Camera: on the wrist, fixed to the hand. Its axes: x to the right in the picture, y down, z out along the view.
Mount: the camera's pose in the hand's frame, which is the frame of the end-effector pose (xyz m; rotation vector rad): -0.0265 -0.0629 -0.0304 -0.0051 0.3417 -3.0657
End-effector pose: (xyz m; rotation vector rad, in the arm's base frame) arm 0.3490 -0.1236 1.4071 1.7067 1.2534 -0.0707
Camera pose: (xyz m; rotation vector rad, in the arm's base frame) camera 0.2752 -0.1210 1.3960 1.4738 -2.3058 1.2282
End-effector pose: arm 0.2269 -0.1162 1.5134 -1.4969 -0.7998 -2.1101
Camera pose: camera 0.1741 -0.0896 1.4677 -0.7853 1.1487 0.6538
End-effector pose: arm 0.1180 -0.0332 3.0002 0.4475 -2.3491 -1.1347
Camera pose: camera 0.1618 -0.0774 2.9589 -2.3902 -0.4388 0.6294
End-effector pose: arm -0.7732 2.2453 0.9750 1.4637 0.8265 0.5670
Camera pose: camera -0.8224 2.2402 0.9190 -1.0180 1.9727 -1.5146
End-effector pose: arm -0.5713 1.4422 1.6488 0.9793 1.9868 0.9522
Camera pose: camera -0.6046 1.3830 1.6176 -2.1195 1.1666 -0.8024
